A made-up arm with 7 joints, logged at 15 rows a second.
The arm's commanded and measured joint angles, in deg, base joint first. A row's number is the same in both.
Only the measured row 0 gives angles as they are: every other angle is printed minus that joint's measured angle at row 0.
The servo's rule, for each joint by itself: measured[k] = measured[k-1] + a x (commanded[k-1-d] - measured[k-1]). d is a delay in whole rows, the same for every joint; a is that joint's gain. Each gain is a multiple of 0.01, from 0.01 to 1. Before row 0 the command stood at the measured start. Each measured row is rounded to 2 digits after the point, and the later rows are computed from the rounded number. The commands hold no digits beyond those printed.
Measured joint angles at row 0:
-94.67, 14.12, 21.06, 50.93, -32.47, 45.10, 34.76
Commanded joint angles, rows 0 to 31:
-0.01, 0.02, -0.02, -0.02, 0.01, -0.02, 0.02
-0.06, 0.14, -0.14, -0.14, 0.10, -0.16, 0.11
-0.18, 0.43, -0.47, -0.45, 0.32, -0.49, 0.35
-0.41, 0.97, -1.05, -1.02, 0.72, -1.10, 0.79
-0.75, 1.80, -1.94, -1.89, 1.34, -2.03, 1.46
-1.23, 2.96, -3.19, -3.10, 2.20, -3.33, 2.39
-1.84, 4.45, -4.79, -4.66, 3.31, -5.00, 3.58
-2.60, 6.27, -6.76, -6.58, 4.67, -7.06, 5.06
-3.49, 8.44, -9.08, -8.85, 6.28, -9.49, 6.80
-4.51, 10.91, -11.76, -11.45, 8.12, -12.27, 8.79
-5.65, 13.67, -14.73, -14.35, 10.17, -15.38, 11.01
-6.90, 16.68, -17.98, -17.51, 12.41, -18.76, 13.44
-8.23, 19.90, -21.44, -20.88, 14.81, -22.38, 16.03
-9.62, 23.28, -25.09, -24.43, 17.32, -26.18, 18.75
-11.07, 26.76, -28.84, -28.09, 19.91, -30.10, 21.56
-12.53, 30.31, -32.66, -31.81, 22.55, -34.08, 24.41
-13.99, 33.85, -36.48, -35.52, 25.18, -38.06, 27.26
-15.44, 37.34, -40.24, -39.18, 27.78, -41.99, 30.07
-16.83, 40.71, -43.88, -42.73, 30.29, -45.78, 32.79
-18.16, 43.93, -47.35, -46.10, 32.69, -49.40, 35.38
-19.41, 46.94, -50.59, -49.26, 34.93, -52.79, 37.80
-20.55, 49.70, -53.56, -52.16, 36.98, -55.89, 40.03
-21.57, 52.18, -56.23, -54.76, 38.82, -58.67, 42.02
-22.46, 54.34, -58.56, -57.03, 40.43, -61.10, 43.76
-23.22, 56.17, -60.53, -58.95, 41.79, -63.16, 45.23
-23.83, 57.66, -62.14, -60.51, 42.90, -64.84, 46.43
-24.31, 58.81, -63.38, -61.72, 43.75, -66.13, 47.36
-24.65, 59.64, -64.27, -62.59, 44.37, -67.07, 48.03
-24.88, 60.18, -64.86, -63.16, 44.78, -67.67, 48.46
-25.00, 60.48, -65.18, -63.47, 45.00, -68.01, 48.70
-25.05, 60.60, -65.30, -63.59, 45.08, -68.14, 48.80
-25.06, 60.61, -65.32, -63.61, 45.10, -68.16, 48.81
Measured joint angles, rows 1 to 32:
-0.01, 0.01, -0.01, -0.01, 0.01, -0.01, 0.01
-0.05, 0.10, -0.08, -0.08, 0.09, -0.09, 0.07
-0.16, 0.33, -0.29, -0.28, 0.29, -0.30, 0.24
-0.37, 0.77, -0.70, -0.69, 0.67, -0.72, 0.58
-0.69, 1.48, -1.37, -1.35, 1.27, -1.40, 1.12
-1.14, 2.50, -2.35, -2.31, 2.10, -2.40, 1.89
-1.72, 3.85, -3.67, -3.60, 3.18, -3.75, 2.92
-2.45, 5.52, -5.34, -5.24, 4.51, -5.47, 4.23
-3.31, 7.53, -7.36, -7.23, 6.09, -7.56, 5.80
-4.31, 9.86, -9.74, -9.55, 7.90, -10.01, 7.62
-5.42, 12.49, -12.43, -12.19, 9.92, -12.80, 9.69
-6.65, 15.38, -15.43, -15.12, 12.14, -15.90, 11.98
-7.96, 18.50, -18.68, -18.29, 14.52, -19.27, 14.45
-9.34, 21.80, -22.14, -21.67, 17.01, -22.86, 17.07
-10.78, 25.22, -25.76, -25.20, 19.59, -26.62, 19.81
-12.23, 28.73, -29.49, -28.84, 22.22, -30.50, 22.62
-13.69, 32.26, -33.26, -32.51, 24.85, -34.43, 25.45
-15.14, 35.77, -37.03, -36.18, 27.46, -38.36, 28.27
-16.54, 39.18, -40.73, -39.78, 29.98, -42.22, 31.03
-17.88, 42.46, -44.30, -43.26, 32.39, -45.95, 33.68
-19.15, 45.55, -47.70, -46.56, 34.65, -49.51, 36.19
-20.31, 48.41, -50.86, -49.64, 36.72, -52.83, 38.53
-21.36, 51.01, -53.76, -52.46, 38.59, -55.87, 40.66
-22.27, 53.31, -56.35, -54.97, 40.23, -58.59, 42.55
-23.06, 55.28, -58.61, -57.16, 41.62, -60.97, 44.18
-23.70, 56.92, -60.52, -59.00, 42.76, -62.98, 45.55
-24.21, 58.22, -62.06, -60.50, 43.64, -64.62, 46.65
-24.58, 59.20, -63.25, -61.65, 44.29, -65.89, 47.49
-24.83, 59.88, -64.12, -62.48, 44.73, -66.82, 48.08
-24.97, 60.29, -64.69, -63.02, 44.97, -67.44, 48.46
-25.04, 60.50, -65.02, -63.33, 45.07, -67.80, 48.67
-25.06, 60.58, -65.18, -63.48, 45.10, -67.99, 48.76
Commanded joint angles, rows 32 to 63:
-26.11, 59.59, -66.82, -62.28, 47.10, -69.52, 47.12
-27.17, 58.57, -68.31, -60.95, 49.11, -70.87, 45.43
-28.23, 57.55, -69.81, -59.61, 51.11, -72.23, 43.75
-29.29, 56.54, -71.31, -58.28, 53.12, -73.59, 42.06
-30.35, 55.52, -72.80, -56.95, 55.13, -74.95, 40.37
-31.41, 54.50, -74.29, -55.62, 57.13, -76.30, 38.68
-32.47, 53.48, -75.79, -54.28, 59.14, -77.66, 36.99
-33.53, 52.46, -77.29, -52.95, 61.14, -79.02, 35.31
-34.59, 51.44, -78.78, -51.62, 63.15, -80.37, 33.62
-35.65, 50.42, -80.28, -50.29, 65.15, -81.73, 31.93
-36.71, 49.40, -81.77, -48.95, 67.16, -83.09, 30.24
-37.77, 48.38, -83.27, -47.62, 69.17, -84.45, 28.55
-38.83, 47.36, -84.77, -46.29, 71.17, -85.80, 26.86
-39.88, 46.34, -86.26, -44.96, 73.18, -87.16, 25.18
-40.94, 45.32, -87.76, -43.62, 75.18, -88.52, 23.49
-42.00, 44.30, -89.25, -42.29, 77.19, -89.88, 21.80
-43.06, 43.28, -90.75, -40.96, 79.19, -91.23, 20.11
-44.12, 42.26, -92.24, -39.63, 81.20, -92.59, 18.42
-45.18, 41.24, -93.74, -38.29, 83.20, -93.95, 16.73
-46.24, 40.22, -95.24, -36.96, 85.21, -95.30, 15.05
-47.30, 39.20, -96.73, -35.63, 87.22, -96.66, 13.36
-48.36, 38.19, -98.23, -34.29, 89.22, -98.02, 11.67
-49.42, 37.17, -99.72, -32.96, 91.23, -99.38, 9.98
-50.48, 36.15, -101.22, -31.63, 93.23, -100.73, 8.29
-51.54, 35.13, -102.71, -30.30, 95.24, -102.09, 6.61
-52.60, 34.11, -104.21, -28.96, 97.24, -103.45, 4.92
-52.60, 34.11, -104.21, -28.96, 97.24, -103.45, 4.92
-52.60, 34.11, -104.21, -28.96, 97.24, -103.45, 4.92
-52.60, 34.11, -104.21, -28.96, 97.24, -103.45, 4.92
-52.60, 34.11, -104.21, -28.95, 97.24, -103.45, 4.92
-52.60, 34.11, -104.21, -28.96, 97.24, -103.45, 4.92
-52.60, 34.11, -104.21, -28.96, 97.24, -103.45, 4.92
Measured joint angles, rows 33 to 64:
-25.93, 59.90, -66.07, -62.82, 46.88, -68.79, 47.76
-26.96, 58.98, -67.28, -61.79, 48.86, -69.87, 46.34
-28.01, 57.99, -68.65, -60.59, 50.86, -71.10, 44.76
-29.07, 56.99, -70.09, -59.32, 52.87, -72.39, 43.11
-30.13, 55.98, -71.55, -58.02, 54.88, -73.72, 41.44
-31.19, 54.96, -73.03, -56.70, 56.88, -75.06, 39.76
-32.25, 53.94, -74.52, -55.37, 58.89, -76.41, 38.07
-33.31, 52.92, -76.02, -54.04, 60.89, -77.77, 36.39
-34.37, 51.90, -77.51, -52.71, 62.90, -79.12, 34.70
-35.43, 50.88, -79.01, -51.38, 64.90, -80.48, 33.01
-36.49, 49.86, -80.50, -50.04, 66.91, -81.84, 31.32
-37.55, 48.84, -82.00, -48.71, 68.92, -83.20, 29.63
-38.61, 47.82, -83.50, -47.38, 70.92, -84.55, 27.94
-39.66, 46.80, -84.99, -46.05, 72.93, -85.91, 26.26
-40.72, 45.78, -86.49, -44.71, 74.93, -87.27, 24.57
-41.78, 44.76, -87.98, -43.38, 76.94, -88.63, 22.88
-42.84, 43.74, -89.48, -42.05, 78.94, -89.98, 21.19
-43.90, 42.72, -90.97, -40.72, 80.95, -91.34, 19.50
-44.96, 41.70, -92.47, -39.38, 82.95, -92.70, 17.81
-46.02, 40.68, -93.97, -38.05, 84.96, -94.05, 16.13
-47.08, 39.66, -95.46, -36.72, 86.97, -95.41, 14.44
-48.14, 38.65, -96.96, -35.38, 88.97, -96.77, 12.75
-49.20, 37.63, -98.45, -34.05, 90.98, -98.13, 11.06
-50.26, 36.61, -99.95, -32.72, 92.98, -99.48, 9.37
-51.32, 35.59, -101.44, -31.39, 94.99, -100.84, 7.69
-52.38, 34.57, -102.94, -30.05, 96.99, -102.20, 6.00
-52.56, 34.25, -103.63, -29.45, 97.21, -102.85, 5.34
-52.59, 34.15, -103.94, -29.18, 97.24, -103.16, 5.08
-52.60, 34.12, -104.09, -29.06, 97.24, -103.31, 4.98
-52.60, 34.11, -104.15, -29.00, 97.24, -103.38, 4.94
-52.60, 34.11, -104.18, -28.98, 97.24, -103.42, 4.93
-52.60, 34.11, -104.20, -28.97, 97.24, -103.44, 4.92

